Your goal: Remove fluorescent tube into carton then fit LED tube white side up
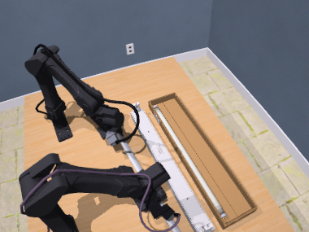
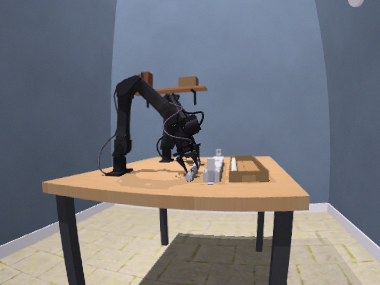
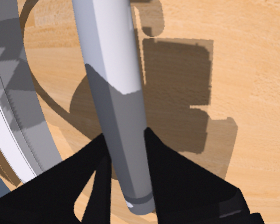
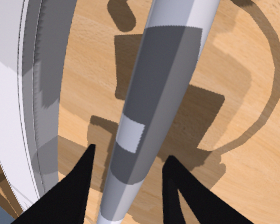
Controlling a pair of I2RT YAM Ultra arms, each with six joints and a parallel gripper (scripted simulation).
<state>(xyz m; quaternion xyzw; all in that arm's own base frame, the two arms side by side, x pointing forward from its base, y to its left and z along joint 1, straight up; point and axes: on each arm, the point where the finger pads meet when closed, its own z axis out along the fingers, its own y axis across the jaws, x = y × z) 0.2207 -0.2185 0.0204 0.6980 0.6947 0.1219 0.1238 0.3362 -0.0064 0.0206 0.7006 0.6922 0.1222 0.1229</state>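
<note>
My right gripper is now 20 mm past the LED tube, 120 mm to the right of it and 10 mm above it. From my right hand the other things lie so: light fixture: 80 mm ahead, 140 mm to the left, 30 mm above; then old fluorescent tube: 160 mm ahead, 160 mm to the left; then lampholder: 120 mm ahead, 160 mm to the right, 50 mm above.
</note>
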